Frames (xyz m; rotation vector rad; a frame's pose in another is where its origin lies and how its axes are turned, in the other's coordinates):
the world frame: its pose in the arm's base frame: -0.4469 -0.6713 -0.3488 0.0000 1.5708 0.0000
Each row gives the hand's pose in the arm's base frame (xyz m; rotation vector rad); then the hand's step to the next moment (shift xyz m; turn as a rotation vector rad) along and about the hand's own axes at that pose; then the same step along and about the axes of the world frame.
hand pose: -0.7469 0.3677 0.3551 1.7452 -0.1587 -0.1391
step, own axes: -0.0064 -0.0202 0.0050 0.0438 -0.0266 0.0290
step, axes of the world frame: 0.0207 -0.0001 -0.0066 0.0315 -0.0314 0.0385
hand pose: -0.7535 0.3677 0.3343 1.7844 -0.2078 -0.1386
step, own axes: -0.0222 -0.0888 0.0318 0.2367 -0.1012 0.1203
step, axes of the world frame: 0.0940 -0.0067 -0.0224 0.1209 -0.1441 0.2130
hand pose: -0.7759 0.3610 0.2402 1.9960 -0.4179 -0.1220
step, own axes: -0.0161 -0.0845 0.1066 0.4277 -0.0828 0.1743
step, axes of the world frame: 0.1245 -0.0520 -0.0234 0.1103 -0.2631 0.3726
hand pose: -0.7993 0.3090 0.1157 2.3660 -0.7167 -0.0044
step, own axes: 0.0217 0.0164 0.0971 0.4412 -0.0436 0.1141
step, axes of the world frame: 0.0626 -0.0787 -0.0074 0.0374 -0.2589 0.3757
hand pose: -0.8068 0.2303 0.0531 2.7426 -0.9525 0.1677
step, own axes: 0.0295 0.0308 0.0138 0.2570 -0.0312 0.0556
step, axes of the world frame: 0.0024 -0.0446 0.0043 0.0123 -0.1436 0.2221
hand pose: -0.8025 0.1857 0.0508 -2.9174 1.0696 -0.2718
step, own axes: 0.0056 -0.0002 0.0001 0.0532 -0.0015 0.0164
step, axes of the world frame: -0.0008 -0.0035 0.0043 0.0078 -0.0337 0.0436
